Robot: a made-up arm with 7 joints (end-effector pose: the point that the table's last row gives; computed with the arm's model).
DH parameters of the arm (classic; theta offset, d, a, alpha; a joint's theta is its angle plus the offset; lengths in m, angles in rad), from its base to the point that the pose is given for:
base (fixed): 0 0.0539 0 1.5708
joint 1: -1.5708 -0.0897 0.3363 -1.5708
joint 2: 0 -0.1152 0.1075 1.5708
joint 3: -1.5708 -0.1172 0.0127 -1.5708
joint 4: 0 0.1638 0.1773 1.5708
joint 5: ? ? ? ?
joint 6: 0 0.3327 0.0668 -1.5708
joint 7: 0 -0.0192 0.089 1.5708
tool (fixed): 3.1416 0.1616 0 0
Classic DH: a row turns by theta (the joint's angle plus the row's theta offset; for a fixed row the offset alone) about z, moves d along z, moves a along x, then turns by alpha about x.
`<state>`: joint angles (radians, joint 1 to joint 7).
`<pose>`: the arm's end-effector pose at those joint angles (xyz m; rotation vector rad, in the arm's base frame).
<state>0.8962 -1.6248 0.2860 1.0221 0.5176 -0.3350 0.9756</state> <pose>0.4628 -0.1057 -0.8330 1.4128 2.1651 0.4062</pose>
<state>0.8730 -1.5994 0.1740 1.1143 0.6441 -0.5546 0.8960</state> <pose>0.5371 -0.0643 -0.8172 1.1958 2.0760 0.6044</pose>
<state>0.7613 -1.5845 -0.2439 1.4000 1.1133 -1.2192 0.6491</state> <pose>0.6404 -0.0699 -0.7665 0.6961 1.8245 0.5532</pose>
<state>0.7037 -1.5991 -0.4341 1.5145 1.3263 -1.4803 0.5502</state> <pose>0.6288 -0.1298 -0.7799 0.5924 1.8345 0.3087</pose>
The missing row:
joint 5: 0 0.0933 -0.0024 1.5708
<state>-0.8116 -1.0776 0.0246 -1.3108 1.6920 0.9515 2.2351</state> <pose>-0.2269 -0.3650 -0.1387 2.7834 -1.3791 0.2309</pose>
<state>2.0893 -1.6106 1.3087 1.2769 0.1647 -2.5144 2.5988</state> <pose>0.5460 -0.1366 0.2052 -1.1379 -0.3041 1.8175</pose>
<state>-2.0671 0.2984 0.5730 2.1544 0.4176 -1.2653 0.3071</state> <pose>0.0188 0.3914 0.0418 2.4202 0.4623 1.4738</pose>
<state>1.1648 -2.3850 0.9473 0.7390 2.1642 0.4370 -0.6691</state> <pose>0.0467 -0.7806 0.0151 1.6819 1.1782 -0.6078</pose>
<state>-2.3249 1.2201 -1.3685 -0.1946 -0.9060 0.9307 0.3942</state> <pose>-0.4547 0.2239 0.3068 -1.9731 -0.7767 0.9739</pose>
